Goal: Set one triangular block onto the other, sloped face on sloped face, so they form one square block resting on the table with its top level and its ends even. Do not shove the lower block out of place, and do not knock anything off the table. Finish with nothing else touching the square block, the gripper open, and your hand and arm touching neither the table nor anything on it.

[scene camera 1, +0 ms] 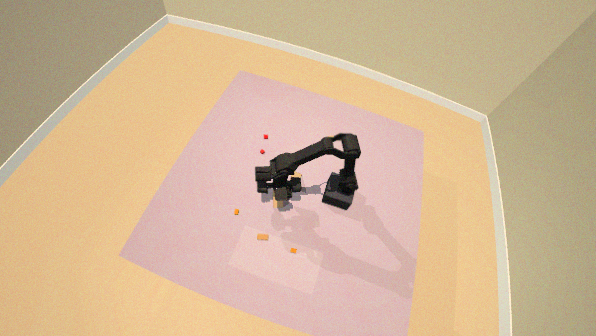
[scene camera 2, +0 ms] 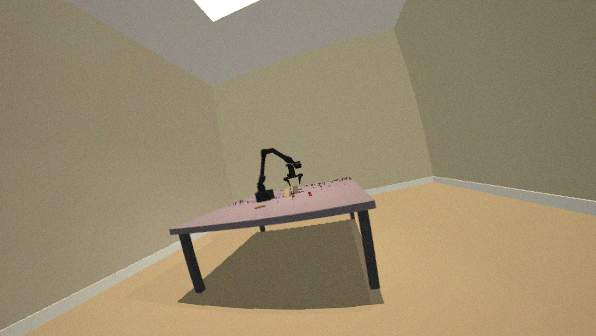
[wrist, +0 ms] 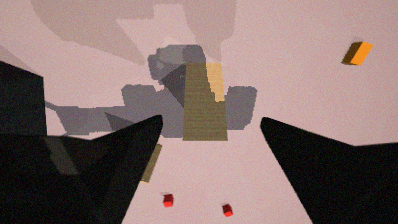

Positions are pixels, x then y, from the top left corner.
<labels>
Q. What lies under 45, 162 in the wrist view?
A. My gripper.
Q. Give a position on a tan triangular block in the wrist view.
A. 204, 119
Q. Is my gripper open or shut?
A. Open.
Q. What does my gripper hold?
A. Nothing.
</labels>
